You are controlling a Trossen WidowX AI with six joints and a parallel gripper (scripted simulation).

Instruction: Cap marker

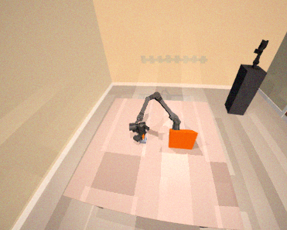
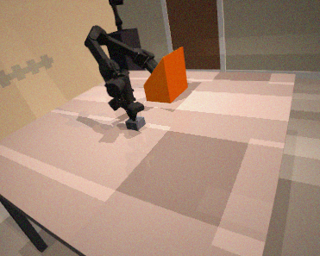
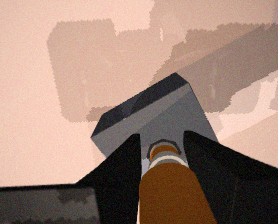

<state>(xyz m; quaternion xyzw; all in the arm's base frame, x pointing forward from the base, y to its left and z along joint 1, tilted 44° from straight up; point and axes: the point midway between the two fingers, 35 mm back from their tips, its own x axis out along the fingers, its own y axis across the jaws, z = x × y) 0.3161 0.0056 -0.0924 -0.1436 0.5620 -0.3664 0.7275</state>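
Right now the orange cap is 50 mm above my gripper tip and 10 mm behind it. Also, from my gripper tip: holder block (20 mm below, 10 mm behind).
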